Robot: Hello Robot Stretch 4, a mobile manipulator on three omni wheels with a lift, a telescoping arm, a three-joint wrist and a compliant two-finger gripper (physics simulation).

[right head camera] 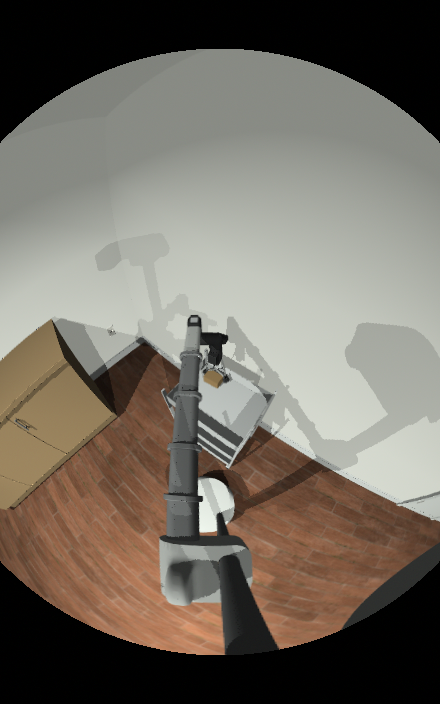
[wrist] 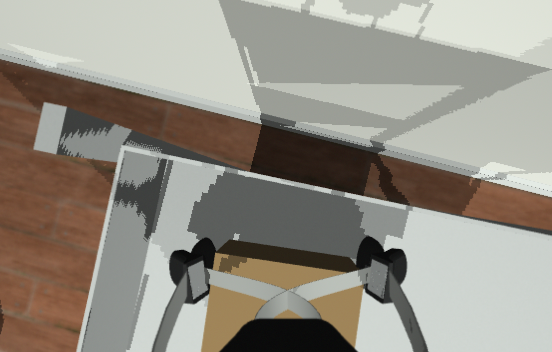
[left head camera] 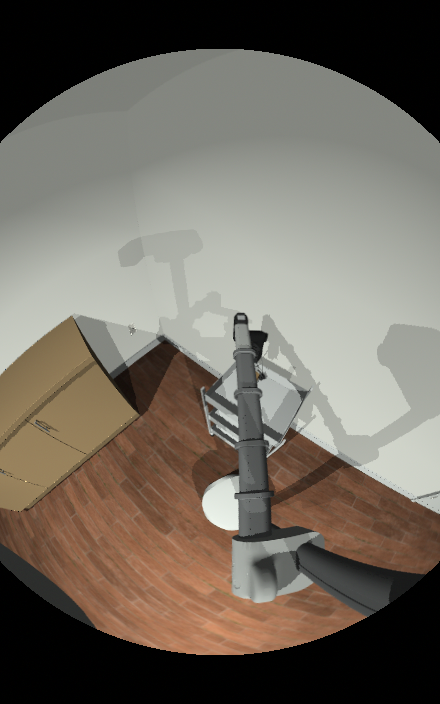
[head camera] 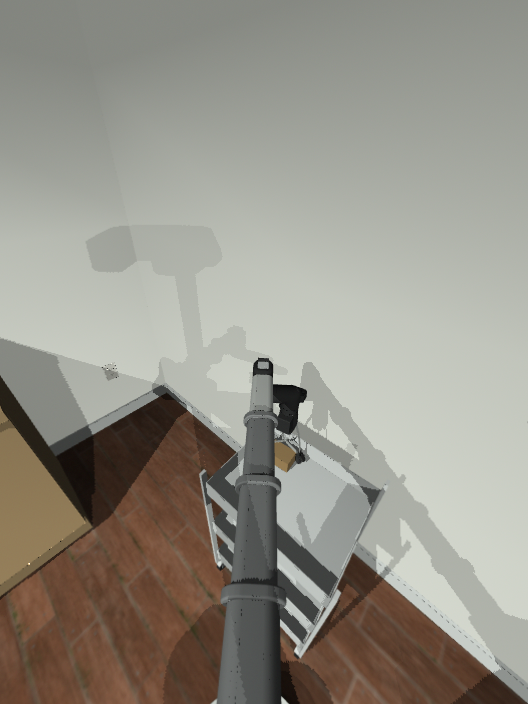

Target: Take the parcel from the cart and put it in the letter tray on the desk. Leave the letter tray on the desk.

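Pixels of known places: gripper, fingertip midpoint: [right head camera: 215,377] [wrist: 286,257] [head camera: 283,454]; robot's base, origin of the base link: [right head camera: 204,503] [left head camera: 232,501].
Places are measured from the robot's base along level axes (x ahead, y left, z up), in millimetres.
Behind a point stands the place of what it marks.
The parcel [head camera: 284,458] @[x 654, y -86, z 685 mm] [right head camera: 213,379] @[x 656, y -78, z 685 mm] [wrist: 232,322] @[x 690, y -47, z 685 mm] is a tan box near one end of the white cart's top [head camera: 306,490] @[x 573, y -159, z 634 mm] [right head camera: 238,402] @[x 543, y -207, z 635 mm] [wrist: 450,285] @[x 631, y -187, z 635 mm]. The cart also shows in the left head view [left head camera: 282,400] @[x 534, y -248, z 634 mm], where my arm hides most of the parcel. My gripper [right head camera: 214,374] @[x 701, y -88, z 638 mm] [wrist: 286,257] @[x 701, y -88, z 638 mm] is shut on the parcel, with one fingertip against each side. The parcel is level and appears to rest on the cart top. The wrist hides its near part in the wrist view. The desk and the letter tray do not show in these views.
A wooden cabinet [head camera: 34,506] @[x 588, y 846, z 414 mm] [left head camera: 64,404] @[x 407, y 1006, z 701 mm] [right head camera: 44,404] @[x 415, y 1000, z 682 mm] stands at the left. A pale wall [head camera: 397,341] @[x 739, y -367, z 1123 mm] rises close behind the cart, with a skirting board at its foot. A white round shape [left head camera: 220,502] @[x 2, y 83, z 187 mm] [right head camera: 218,503] @[x 8, y -98, z 187 mm] lies below my arm, on the near side of the cart.
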